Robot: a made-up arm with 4 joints. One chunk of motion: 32 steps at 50 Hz.
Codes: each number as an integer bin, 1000 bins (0 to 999) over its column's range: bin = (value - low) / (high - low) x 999, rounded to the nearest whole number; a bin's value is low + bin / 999 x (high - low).
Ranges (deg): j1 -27..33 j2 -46..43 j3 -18..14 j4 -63..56
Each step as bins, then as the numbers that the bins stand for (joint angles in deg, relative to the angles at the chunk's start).
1 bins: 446 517 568 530
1 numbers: -0.21 0.06 0.19 0.13
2 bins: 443 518 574 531
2 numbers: -0.39 0.15 0.39 0.25
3 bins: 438 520 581 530
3 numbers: -0.69 0.33 0.61 0.13
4 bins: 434 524 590 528
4 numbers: -0.93 0.68 0.90 -0.11
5 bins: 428 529 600 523
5 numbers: -1.29 1.13 1.22 -0.70
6 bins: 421 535 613 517
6 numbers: -1.71 1.66 1.64 -1.42
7 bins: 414 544 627 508
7 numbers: -2.14 2.46 2.08 -2.49
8 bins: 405 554 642 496
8 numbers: -2.68 3.36 2.56 -3.92
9 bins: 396 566 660 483
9 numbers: -3.22 4.42 3.14 -5.47
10 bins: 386 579 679 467
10 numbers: -3.82 5.58 3.75 -7.37
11 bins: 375 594 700 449
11 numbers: -4.48 6.92 4.42 -9.52
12 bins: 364 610 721 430
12 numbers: -5.14 8.34 5.10 -11.78
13 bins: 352 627 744 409
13 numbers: -5.86 9.86 5.83 -14.28
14 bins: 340 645 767 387
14 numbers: -6.58 11.46 6.57 -16.90
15 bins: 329 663 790 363
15 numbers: -7.24 13.07 7.31 -19.76
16 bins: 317 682 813 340
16 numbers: -7.96 14.76 8.04 -22.50
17 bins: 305 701 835 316
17 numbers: -8.68 16.45 8.75 -25.36
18 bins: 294 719 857 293
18 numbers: -9.34 18.06 9.45 -28.10
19 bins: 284 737 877 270
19 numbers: -9.94 19.66 10.09 -30.84
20 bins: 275 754 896 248
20 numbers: -10.48 21.17 10.70 -33.46
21 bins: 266 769 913 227
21 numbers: -11.02 22.51 11.25 -35.96
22 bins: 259 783 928 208
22 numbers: -11.44 23.76 11.73 -38.22
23 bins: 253 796 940 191
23 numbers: -11.80 24.91 12.11 -40.25
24 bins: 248 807 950 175
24 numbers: -12.11 25.89 12.43 -42.15
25 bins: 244 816 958 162
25 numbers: -12.35 26.70 12.69 -43.70
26 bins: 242 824 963 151
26 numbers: -12.47 27.41 12.85 -45.01
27 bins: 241 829 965 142
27 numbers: -12.53 27.85 12.91 -46.09
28 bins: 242 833 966 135
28 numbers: -12.47 28.21 12.94 -46.92
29 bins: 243 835 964 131
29 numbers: -12.41 28.39 12.88 -47.40
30 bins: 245 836 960 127
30 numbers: -12.29 28.48 12.75 -47.87
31 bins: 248 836 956 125
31 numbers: -12.11 28.48 12.62 -48.11
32 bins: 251 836 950 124
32 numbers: -11.92 28.48 12.43 -48.23
